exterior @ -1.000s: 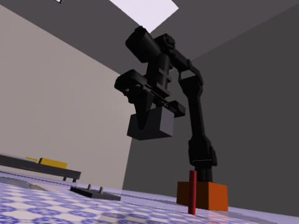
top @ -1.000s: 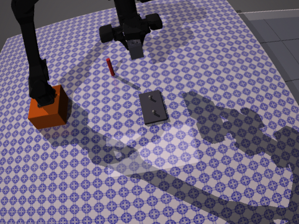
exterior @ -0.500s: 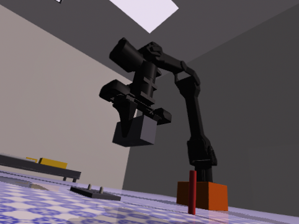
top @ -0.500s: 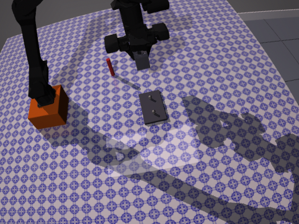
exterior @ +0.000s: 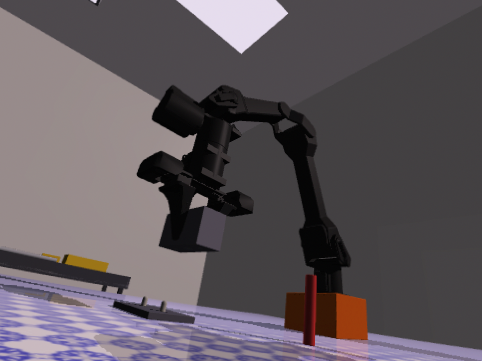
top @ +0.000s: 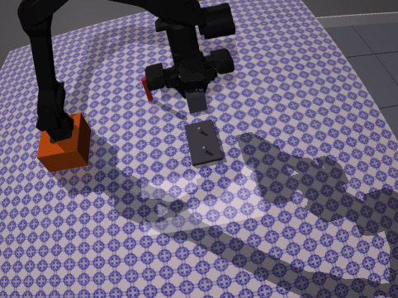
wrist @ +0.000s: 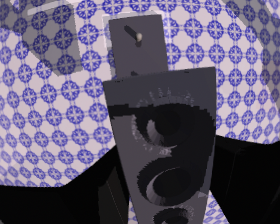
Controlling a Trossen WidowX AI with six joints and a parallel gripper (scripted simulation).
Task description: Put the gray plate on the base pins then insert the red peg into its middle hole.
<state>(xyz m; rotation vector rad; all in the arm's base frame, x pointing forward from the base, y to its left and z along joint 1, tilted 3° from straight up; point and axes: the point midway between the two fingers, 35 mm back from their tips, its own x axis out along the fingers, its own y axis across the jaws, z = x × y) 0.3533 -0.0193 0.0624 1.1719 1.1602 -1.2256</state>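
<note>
My gripper tip is now 9 cm above the dark base, 6 cm to the left of it and 1 cm past it. From my gripper tip the other things lie so: red peg: 13 cm to the left, 12 cm behind, 6 cm below; then gray plate: 3 cm above.
</note>
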